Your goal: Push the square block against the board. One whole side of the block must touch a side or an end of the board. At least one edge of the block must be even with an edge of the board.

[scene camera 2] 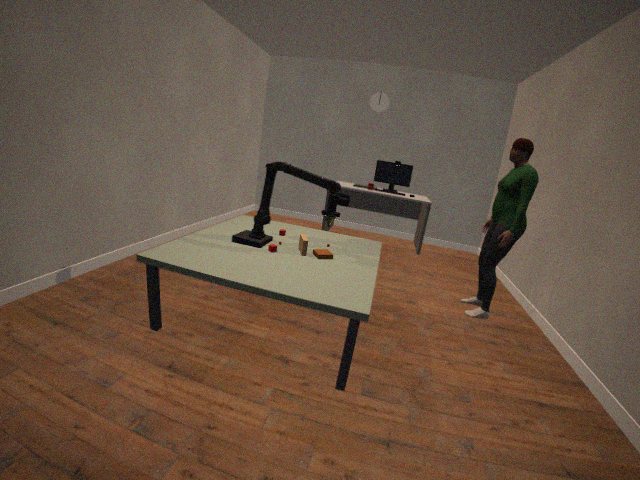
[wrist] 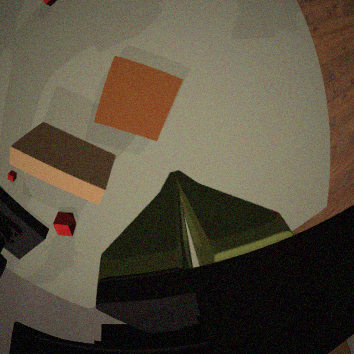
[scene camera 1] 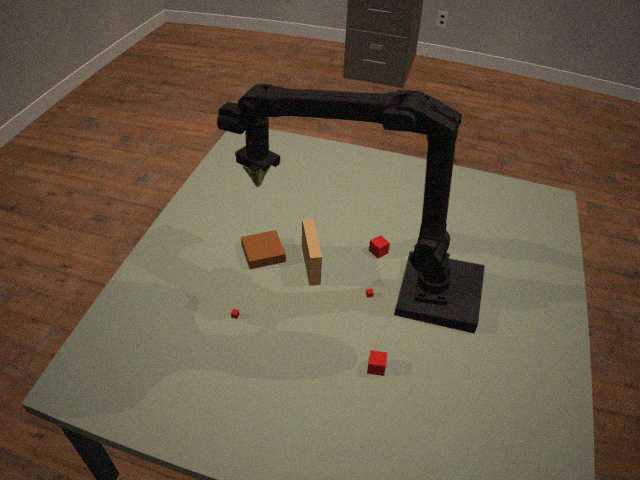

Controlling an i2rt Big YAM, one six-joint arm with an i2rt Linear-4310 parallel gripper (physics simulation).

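Frame: origin at the arm's base, x ahead, y left, z up, level; centimetres.
Seen in the pictures: gripper, between the fingertips: point(scene camera 2: 328, 227) point(wrist: 176, 179) point(scene camera 1: 258, 185); arm's base, origin of its link: point(scene camera 2: 257, 236) point(wrist: 2, 222) point(scene camera 1: 432, 286).
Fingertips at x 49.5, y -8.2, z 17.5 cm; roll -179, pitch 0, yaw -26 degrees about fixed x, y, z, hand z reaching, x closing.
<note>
Pixels of each thing's top centre, then the offset from my fingertips to it. Level surfaces: height alone.
- square block, centre of its top: point(wrist: 135, 99) point(scene camera 1: 262, 245) point(scene camera 2: 323, 251) dx -1.6, dy +3.5, dz -18.1 cm
- board, centre of its top: point(wrist: 52, 176) point(scene camera 1: 311, 237) point(scene camera 2: 304, 237) dx -15.8, dy +4.7, dz -10.7 cm
- table, height of its surface: dz -21.2 cm
The square block point(scene camera 1: 263, 248) point(scene camera 2: 323, 254) point(wrist: 139, 98), flat and orange-brown, lies on the table. The board point(scene camera 1: 311, 253) point(scene camera 2: 302, 244) point(wrist: 65, 155), light wood, stands upright on its long narrow edge to the block's right in scene camera 1. A gap of table separates them. The block's near side looks roughly parallel to the board's broad face. My gripper point(scene camera 1: 258, 184) point(scene camera 2: 328, 227) point(wrist: 176, 179) is shut and empty, pointing down. It hangs high above the table, beyond the block in scene camera 1, touching neither block nor board.
A larger red cube point(scene camera 1: 379, 246) point(wrist: 64, 224) lies between the board and the arm's base point(scene camera 1: 439, 294). Another larger red cube point(scene camera 1: 377, 362) lies nearer scene camera 1. Small red cubes lie near the base point(scene camera 1: 454, 310) and left of the board. The table point(scene camera 1: 310, 428) has shadows across it.
</note>
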